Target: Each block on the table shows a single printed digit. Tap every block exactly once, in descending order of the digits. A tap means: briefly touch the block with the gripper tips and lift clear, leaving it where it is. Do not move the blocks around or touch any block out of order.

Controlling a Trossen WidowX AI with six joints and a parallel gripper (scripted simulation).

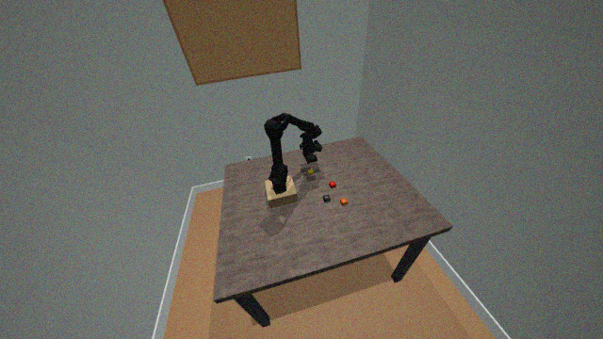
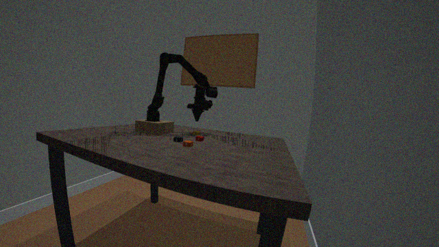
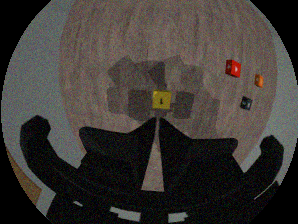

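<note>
Now: gripper tip 50 mm short of the orange block, 320 mm to the left of it and 70 mm above it. The rest, counted from my gripper tip: red block (70 mm ahead, 180 mm to the right, 70 mm below); then black block (20 mm behind, 260 mm to the right, 70 mm below); then yellow block (10 mm ahead, 10 mm to the right, 70 mm below).
</note>
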